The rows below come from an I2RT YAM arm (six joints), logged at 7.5 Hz.
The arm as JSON. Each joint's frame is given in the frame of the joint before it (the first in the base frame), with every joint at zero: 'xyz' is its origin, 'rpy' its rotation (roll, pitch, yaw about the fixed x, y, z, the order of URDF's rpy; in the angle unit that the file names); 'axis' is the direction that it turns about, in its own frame. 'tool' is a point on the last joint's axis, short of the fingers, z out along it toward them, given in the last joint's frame.
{
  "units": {
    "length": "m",
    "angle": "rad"
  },
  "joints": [
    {
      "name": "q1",
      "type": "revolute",
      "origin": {
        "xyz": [
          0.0,
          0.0,
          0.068
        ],
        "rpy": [
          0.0,
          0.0,
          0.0
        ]
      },
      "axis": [
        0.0,
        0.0,
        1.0
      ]
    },
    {
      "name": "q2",
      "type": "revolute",
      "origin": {
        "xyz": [
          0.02,
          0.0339,
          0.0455
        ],
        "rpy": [
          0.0,
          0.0,
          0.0
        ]
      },
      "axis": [
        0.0,
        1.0,
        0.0
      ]
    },
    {
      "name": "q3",
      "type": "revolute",
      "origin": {
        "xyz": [
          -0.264,
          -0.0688,
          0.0
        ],
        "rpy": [
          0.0,
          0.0,
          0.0
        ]
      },
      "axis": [
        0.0,
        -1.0,
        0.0
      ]
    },
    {
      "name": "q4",
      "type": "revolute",
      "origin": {
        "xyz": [
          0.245,
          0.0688,
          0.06
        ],
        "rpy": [
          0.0,
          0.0,
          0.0
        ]
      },
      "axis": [
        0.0,
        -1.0,
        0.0
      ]
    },
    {
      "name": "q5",
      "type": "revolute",
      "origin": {
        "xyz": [
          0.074,
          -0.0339,
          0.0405
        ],
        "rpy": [
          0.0,
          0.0,
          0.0
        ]
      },
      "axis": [
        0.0,
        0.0,
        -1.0
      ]
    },
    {
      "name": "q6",
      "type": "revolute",
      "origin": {
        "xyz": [
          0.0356,
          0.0,
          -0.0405
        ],
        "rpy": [
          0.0,
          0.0,
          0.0
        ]
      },
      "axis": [
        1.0,
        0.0,
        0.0
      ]
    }
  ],
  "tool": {
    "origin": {
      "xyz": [
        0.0,
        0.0,
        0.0
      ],
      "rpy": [
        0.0,
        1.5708,
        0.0
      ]
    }
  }
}
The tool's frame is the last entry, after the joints.
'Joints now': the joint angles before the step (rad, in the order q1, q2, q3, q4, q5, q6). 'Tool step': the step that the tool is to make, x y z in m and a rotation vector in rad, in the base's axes. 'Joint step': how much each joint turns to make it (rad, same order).
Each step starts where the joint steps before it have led.
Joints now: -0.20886 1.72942 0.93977 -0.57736 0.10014 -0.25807
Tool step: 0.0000 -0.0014 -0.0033 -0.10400 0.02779 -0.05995
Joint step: 0.00939 0.01430 0.00008 0.00051 0.11899 0.04754
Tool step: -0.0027 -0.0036 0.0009 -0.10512 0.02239 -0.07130
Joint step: -0.00002 -0.00036 -0.00013 -0.01584 0.11864 0.05262
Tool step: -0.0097 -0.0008 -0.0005 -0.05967 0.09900 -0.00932
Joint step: -0.00037 -0.00006 -0.00160 -0.08314 0.07860 -0.00152
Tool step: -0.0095 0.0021 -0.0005 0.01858 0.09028 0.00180
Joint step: 0.00058 0.00020 -0.00007 -0.09137 -0.00037 -0.00132
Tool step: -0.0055 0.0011 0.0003 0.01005 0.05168 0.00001
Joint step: 0.00001 -0.00031 0.00027 -0.05323 0.00038 0.00001
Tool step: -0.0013 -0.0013 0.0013 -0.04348 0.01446 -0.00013
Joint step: -0.00025 -0.00242 -0.00025 -0.00891 0.04541 0.00277
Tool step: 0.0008 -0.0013 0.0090 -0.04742 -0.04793 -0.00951
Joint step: 0.00015 -0.03344 0.00015 0.01707 0.03661 0.01238
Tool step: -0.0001 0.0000 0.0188 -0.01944 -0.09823 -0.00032
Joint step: -0.00012 -0.07398 0.00004 0.02600 -0.00040 0.00025
